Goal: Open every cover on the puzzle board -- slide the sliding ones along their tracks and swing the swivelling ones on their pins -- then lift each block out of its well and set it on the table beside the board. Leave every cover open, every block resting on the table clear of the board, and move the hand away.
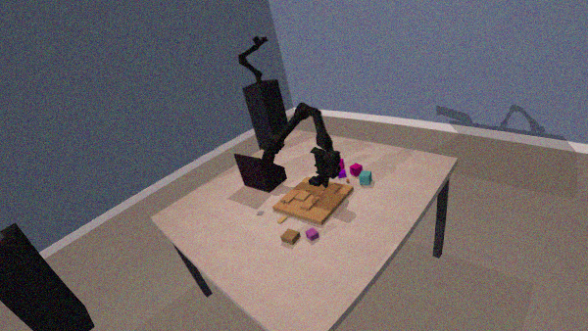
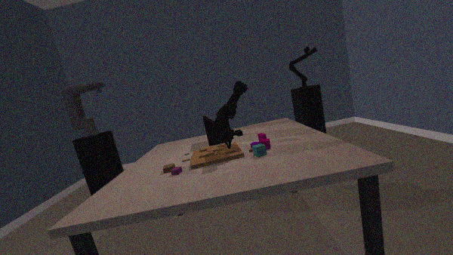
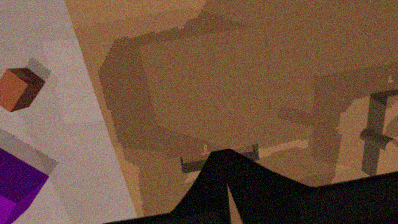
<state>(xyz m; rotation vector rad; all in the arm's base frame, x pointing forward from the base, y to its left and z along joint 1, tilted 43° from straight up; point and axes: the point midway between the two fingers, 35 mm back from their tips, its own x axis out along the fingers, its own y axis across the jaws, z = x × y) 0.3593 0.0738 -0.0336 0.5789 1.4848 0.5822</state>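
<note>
The small orange block lies 6 cm ahead of my gripper tip, 12 cm to the left of it and 2 cm below it. The rest, counted from my gripper tip: magenta block 6 cm ahead, 21 cm to the left; then tiny grey block 22 cm behind, 28 cm to the right, 2 cm below; then teal block 15 cm ahead, 15 cm to the left.
</note>
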